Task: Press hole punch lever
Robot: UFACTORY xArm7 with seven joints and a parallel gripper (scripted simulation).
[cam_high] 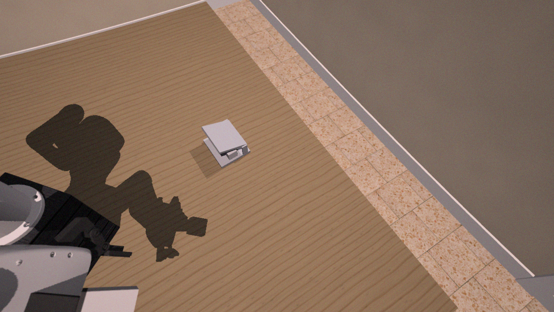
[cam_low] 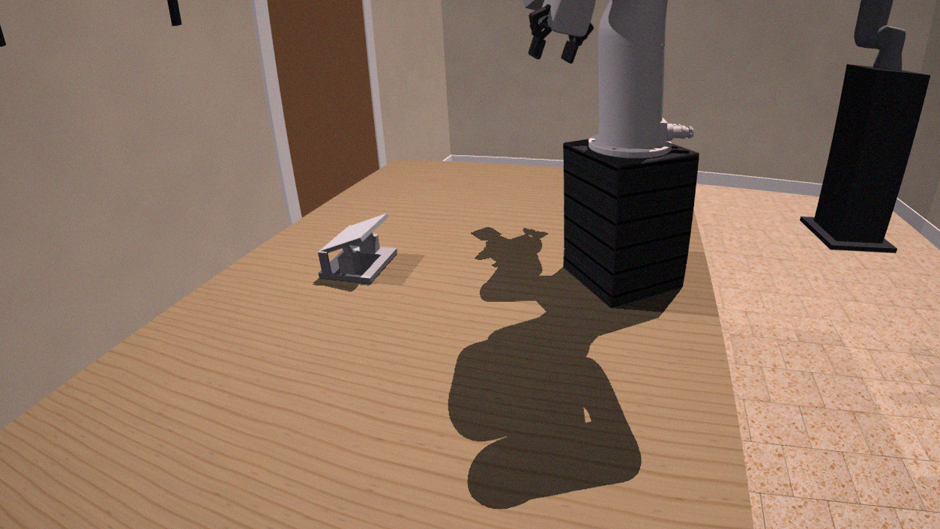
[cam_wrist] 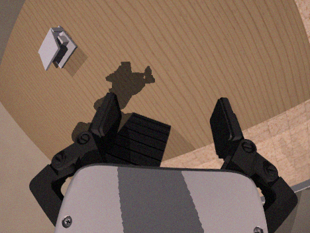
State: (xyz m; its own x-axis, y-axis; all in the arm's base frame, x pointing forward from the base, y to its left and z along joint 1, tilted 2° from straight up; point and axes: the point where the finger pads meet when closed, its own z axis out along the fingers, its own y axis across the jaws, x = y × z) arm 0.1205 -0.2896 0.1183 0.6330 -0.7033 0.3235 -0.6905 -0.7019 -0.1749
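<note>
Right now my hand is 34 cm short of the flat lever, 29 cm to the right of it and 29 cm above it. Round my hand: grey hole punch 35 cm ahead, 31 cm below, 28 cm to the left.
</note>
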